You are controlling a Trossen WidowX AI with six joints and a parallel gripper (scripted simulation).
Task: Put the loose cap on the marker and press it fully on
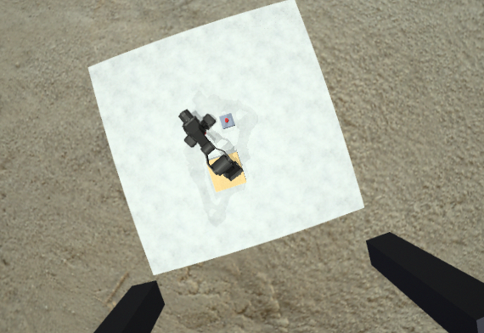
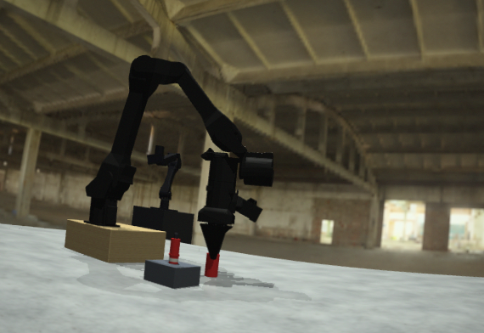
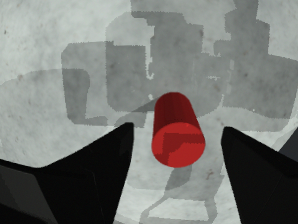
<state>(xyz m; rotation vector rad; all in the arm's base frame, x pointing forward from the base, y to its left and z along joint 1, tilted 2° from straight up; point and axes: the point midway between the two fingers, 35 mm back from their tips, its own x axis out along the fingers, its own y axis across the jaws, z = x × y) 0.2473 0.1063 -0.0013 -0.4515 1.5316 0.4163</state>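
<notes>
Right now my gripper tip is 10 mm above the red cap. The rest, counted from my gripper tip: dark grey holder block (20 mm ahead, 140 mm to the right, 20 mm below); then light marker band (20 mm ahead, 140 mm to the right).
</notes>
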